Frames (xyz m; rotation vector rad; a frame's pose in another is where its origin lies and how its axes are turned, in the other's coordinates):
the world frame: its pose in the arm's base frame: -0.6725 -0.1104 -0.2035 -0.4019 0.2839 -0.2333
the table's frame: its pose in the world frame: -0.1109 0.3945 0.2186 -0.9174 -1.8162 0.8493
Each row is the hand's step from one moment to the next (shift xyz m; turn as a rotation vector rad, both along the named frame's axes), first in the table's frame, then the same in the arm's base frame.
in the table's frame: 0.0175 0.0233 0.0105 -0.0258 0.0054 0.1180
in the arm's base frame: -0.0101 0.0190 -0.0223 -0.1171 -0.0279 -0.0118
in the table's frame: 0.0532 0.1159 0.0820 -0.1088 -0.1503 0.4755
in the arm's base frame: -0.0791 0.0602 -0.1145 -0.4777 -0.1304 0.1236
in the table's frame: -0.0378 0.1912 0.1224 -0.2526 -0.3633 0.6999
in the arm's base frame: -0.1145 -0.0256 -0.1980 -0.7060 -0.2950 0.3165
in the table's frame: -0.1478 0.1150 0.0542 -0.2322 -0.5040 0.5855
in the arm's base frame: -0.0464 -0.1396 -0.1279 -0.5972 -0.2831 0.4625
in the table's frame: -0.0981 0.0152 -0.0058 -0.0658 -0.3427 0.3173
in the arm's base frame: 0.0087 -0.0965 -0.0224 -0.3276 -0.0989 0.3246
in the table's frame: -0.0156 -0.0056 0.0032 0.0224 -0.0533 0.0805
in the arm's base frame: -0.0030 -0.0161 0.0043 -0.0829 0.0165 0.0518
